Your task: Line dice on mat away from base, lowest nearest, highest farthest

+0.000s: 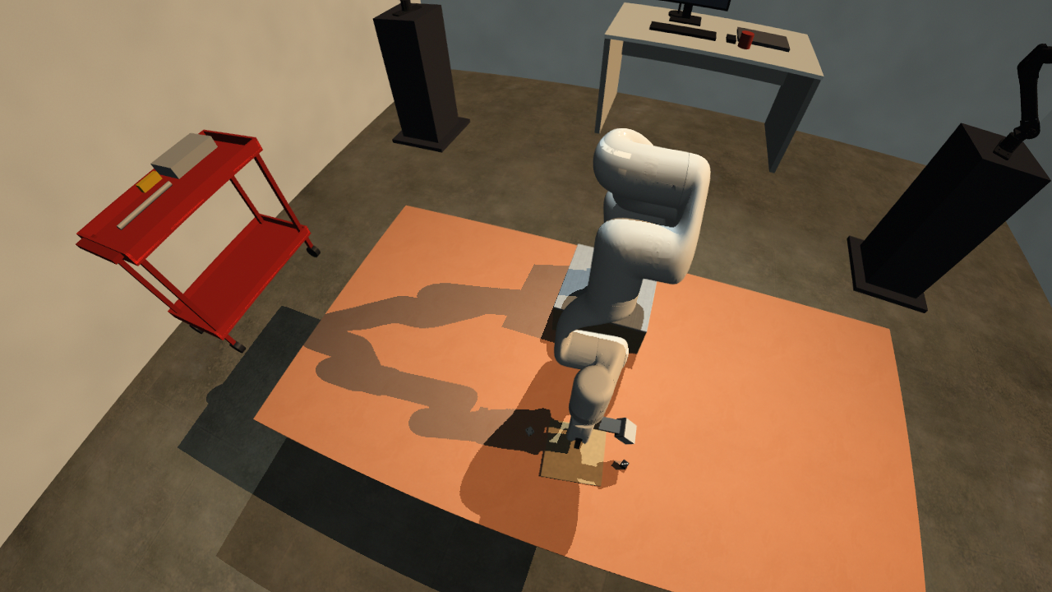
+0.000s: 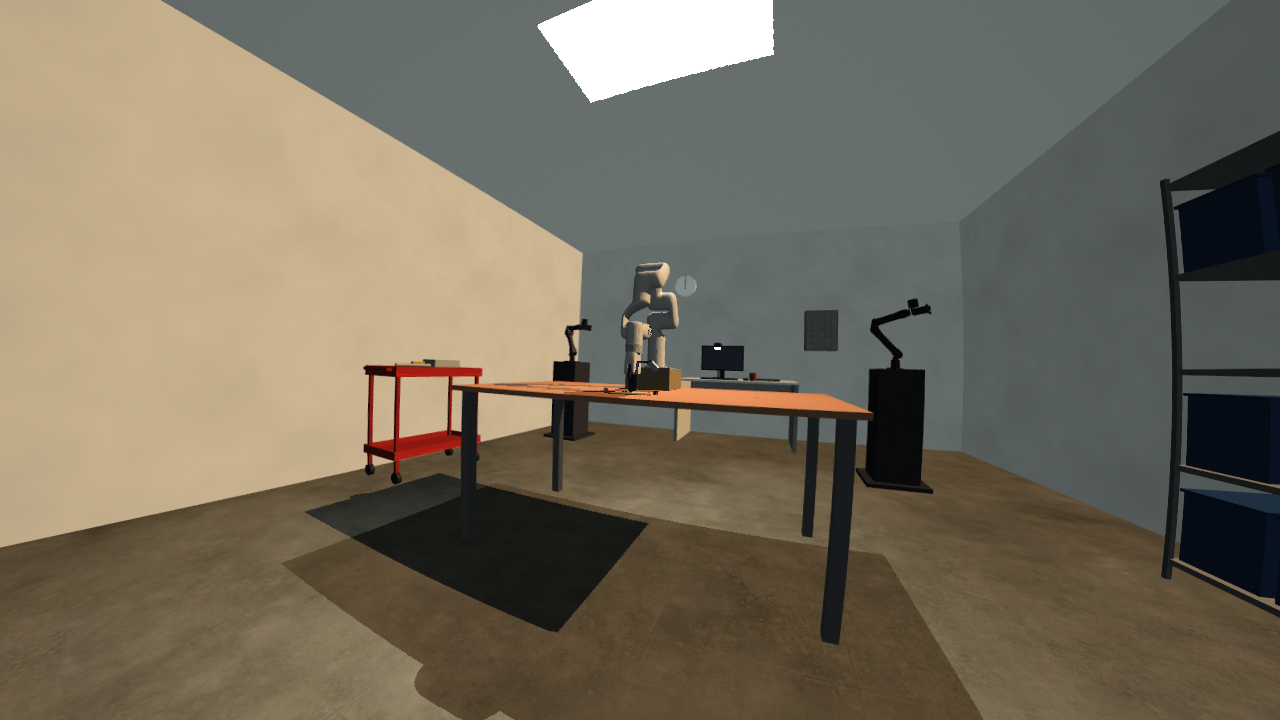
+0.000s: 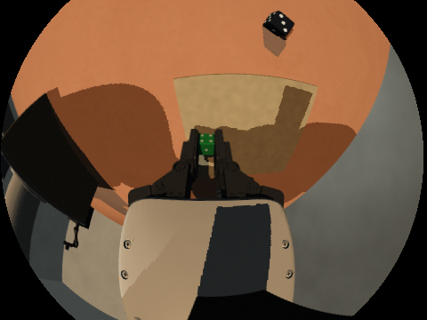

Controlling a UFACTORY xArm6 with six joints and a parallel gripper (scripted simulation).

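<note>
My hand is 10 mm above the green die. Also, from my hand: black die 40 mm ahead, 120 mm to the left, 20 mm below; white die 40 mm ahead, 110 mm to the right, 20 mm below; tan mat 50 mm ahead, 10 mm to the left, 30 mm below.
</note>
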